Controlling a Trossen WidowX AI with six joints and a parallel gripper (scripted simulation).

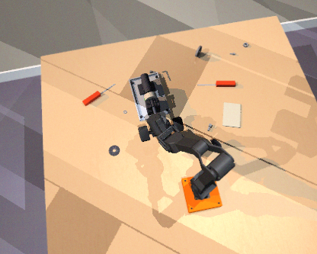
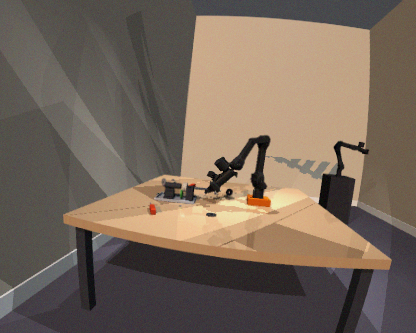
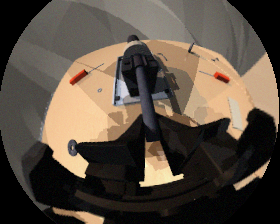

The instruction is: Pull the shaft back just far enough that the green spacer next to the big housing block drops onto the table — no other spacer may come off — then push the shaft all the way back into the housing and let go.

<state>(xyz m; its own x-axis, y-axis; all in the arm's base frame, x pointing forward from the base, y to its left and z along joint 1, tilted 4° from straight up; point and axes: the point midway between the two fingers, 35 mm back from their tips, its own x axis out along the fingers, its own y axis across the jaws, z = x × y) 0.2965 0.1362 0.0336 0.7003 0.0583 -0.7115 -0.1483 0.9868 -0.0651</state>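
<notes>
My gripper tip is 50 mm short of the dark shaft, 20 mm below it and 10 mm to the right of it. Also, from my gripper tip: green spacer (130 mm ahead, 20 mm to the left, 20 mm below); then small screw (230 mm to the right, 50 mm below, 30 mm behind); then pale card (350 mm to the right, 50 mm below, 10 mm ahead).
</notes>
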